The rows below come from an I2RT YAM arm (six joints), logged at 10 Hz.
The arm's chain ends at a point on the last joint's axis. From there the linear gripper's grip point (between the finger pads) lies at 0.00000 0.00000 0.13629 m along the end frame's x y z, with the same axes.
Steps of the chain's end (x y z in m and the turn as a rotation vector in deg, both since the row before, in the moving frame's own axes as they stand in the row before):
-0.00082, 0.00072, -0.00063, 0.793, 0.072, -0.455
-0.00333, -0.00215, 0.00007, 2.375, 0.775, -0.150
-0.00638, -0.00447, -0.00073, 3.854, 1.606, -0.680
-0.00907, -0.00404, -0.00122, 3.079, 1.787, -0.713
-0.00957, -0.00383, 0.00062, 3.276, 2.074, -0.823
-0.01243, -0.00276, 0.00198, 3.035, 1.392, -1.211
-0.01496, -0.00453, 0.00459, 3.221, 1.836, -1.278
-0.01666, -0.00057, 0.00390, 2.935, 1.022, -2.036
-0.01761, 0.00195, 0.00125, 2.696, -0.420, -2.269
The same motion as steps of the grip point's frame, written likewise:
-0.00066, -0.00117, -0.00064, 0.793, 0.072, -0.455
-0.00149, -0.00780, -0.00006, 2.375, 0.775, -0.150
-0.00262, -0.01365, -0.00109, 3.854, 1.606, -0.680
-0.00487, -0.01139, -0.00148, 3.079, 1.787, -0.713
-0.00470, -0.01165, 0.00031, 3.276, 2.074, -0.823
-0.00920, -0.01001, 0.00175, 3.035, 1.392, -1.211
-0.01068, -0.01223, 0.00430, 3.221, 1.836, -1.278
-0.01435, -0.00759, 0.00370, 2.935, 1.022, -2.036
-0.01874, -0.00444, 0.00110, 2.696, -0.420, -2.269

